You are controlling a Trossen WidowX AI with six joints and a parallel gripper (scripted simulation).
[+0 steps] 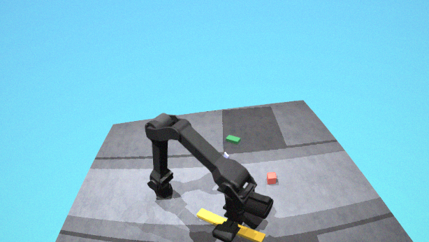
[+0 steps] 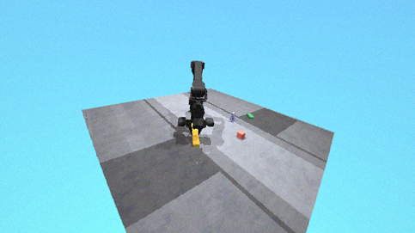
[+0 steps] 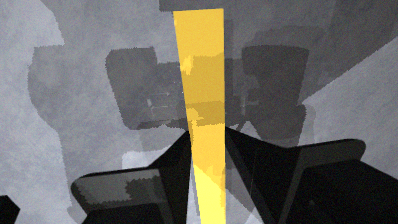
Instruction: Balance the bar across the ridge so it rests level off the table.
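Now: gripper tip 340 mm to the right of the purple ridge and 20 mm below it. The rest, counted from my gripper tip: yellow bar (20 mm behind, 20 mm to the left); then green block (50 mm ahead, 520 mm to the left); then red cube (170 mm ahead, 210 mm to the left, 10 mm above).
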